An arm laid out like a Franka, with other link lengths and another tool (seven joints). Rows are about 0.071 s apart.
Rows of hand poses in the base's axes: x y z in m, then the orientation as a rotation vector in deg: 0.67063 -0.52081 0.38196 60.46 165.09 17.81; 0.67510 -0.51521 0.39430 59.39 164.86 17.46; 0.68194 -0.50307 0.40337 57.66 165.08 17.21; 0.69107 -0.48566 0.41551 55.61 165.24 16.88; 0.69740 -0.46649 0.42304 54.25 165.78 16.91; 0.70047 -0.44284 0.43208 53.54 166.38 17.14; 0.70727 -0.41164 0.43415 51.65 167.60 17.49; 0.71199 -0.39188 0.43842 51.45 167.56 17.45
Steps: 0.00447 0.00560 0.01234 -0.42 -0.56 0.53; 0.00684 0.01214 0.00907 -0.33 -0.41 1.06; 0.00913 0.01741 0.01214 -0.44 -0.55 1.23; 0.00633 0.01917 0.00753 -0.03 0.00 0.96; 0.00307 0.02365 0.00904 0.20 0.27 0.60; 0.00680 0.03120 0.00207 0.28 0.42 1.47; 0.00472 0.01976 0.00427 -0.06 -0.10 0.11
